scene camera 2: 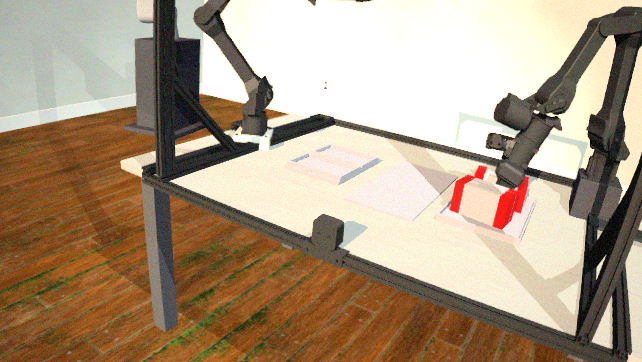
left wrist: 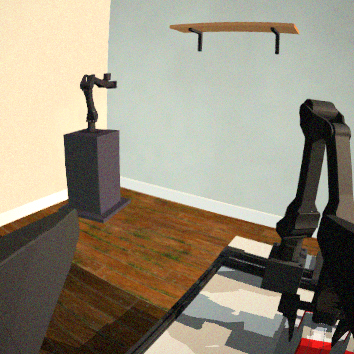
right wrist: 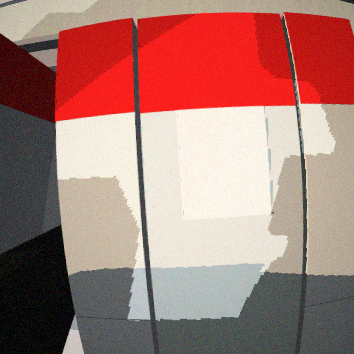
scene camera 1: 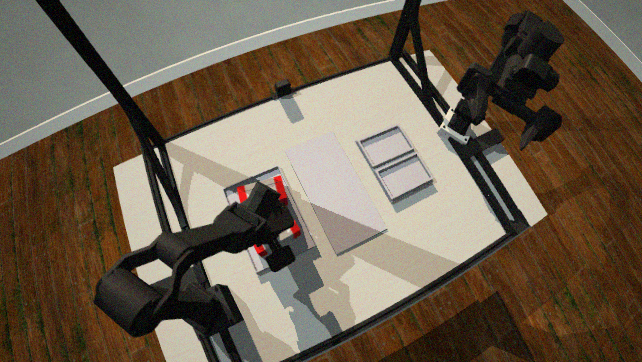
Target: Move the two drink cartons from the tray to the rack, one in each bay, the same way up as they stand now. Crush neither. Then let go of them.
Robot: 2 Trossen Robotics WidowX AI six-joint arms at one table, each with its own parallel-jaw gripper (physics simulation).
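Frame: origin at the left arm's base, x left, y ahead, z down, level; millimetres.
Seen in the pictures: left gripper, between the fingertips: (left wrist: 203, 225) (scene camera 1: 498, 134); right gripper, between the fingertips: (right wrist: 218, 222); left arm's base, origin of its link: (scene camera 2: 253, 132) (scene camera 1: 458, 124); right arm's base, origin of its link: (scene camera 2: 600, 178) (left wrist: 288, 253) (scene camera 1: 208, 312).
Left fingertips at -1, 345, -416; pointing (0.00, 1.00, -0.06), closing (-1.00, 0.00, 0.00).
Note:
Offsets run from my left fingertips to a thing's middle, as dx, dy, dz. "*": to the spot under its first point. Level surfaces: height alone.
Two white drink cartons with red ends lie side by side in the grey tray (scene camera 1: 309, 244) (scene camera 2: 452, 217) at the table's left. The near carton @(-287, +267, +412) (scene camera 1: 295, 230) (scene camera 2: 479, 201) (right wrist: 218, 158) (left wrist: 316, 345) is right under my right gripper (scene camera 1: 273, 234) (left wrist: 314, 330). That gripper is open, low over the carton, its fingers apart on either side of it. The far carton @(* -334, +163, +378) (scene camera 1: 281, 188) (scene camera 2: 481, 172) (right wrist: 21, 81) lies beside it, mostly hidden by the arm. The two-bay rack @(-123, -115, +442) (scene camera 1: 375, 166) (scene camera 2: 352, 172) stands empty at the right. My left gripper (left wrist: 203, 225) is open, raised high and off the table.
A flat pale mat @(dz +448) (scene camera 1: 334, 187) (scene camera 2: 398, 190) lies between the tray and the rack. A small black block @(* -539, -121, +404) (scene camera 1: 282, 87) (scene camera 2: 327, 231) sits on the table's edge rail. Black frame posts @(* -295, -489, +300) (scene camera 1: 407, 32) (scene camera 2: 163, 90) rise at the table's corners.

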